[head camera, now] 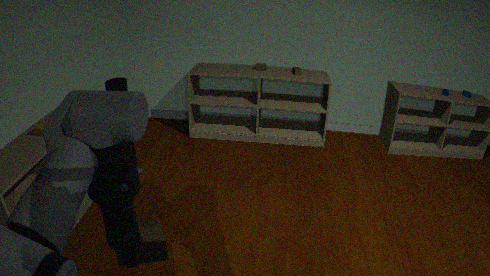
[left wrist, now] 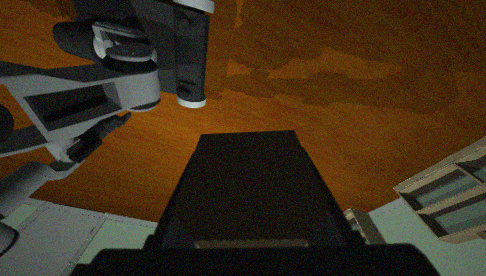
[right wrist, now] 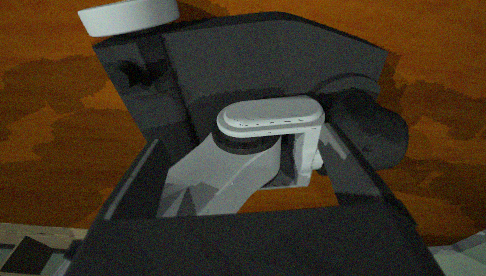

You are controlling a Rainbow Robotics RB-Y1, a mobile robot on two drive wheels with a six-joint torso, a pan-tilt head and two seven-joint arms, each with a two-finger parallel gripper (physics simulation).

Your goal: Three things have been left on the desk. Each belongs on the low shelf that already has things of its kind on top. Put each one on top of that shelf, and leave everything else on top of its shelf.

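Frame: origin at the robot's base, x ahead, y left, z up, level; metres.
Seen in the pictures: left gripper, fingertip midpoint: [head camera: 129, 253] [left wrist: 248, 157]; right gripper, fingertip midpoint: [right wrist: 240, 141].
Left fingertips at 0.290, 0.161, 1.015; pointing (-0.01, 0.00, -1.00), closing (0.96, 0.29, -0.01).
Note:
Offsets run from my left fingertips to a thing's top centre, as dx, dy, dz. Level surfaces: height alone.
My left gripper [head camera: 141, 246] [left wrist: 248, 157] is shut on a dark brown block @[+0.007, -0.021, +0.049] [head camera: 151, 229] [left wrist: 247, 190], held out above the floor. My right gripper [right wrist: 240, 141] is open and empty in the right wrist view; robot parts show behind its fingers. In the head camera, the middle low shelf [head camera: 225, 135] has a brown block [head camera: 259, 67] and a smaller brown block [head camera: 296, 71] on top. The right low shelf [head camera: 393, 117] has two small blue things [head camera: 445, 92] [head camera: 467, 94] on top. A left shelf @[dz -0.405] [head camera: 22, 155] is partly behind my arm, with something yellowish @[+1.354, +0.974, -0.360] [head camera: 38, 131] on top. The desk does not show.
The wooden floor @[dz -1.015] [head camera: 300, 210] [left wrist: 325, 115] lies before the shelves, with the wall [head camera: 360, 45] behind them. A shelf [left wrist: 440, 206] stands at the right of the left wrist view, and part of another [left wrist: 370, 227] shows beside the held block.

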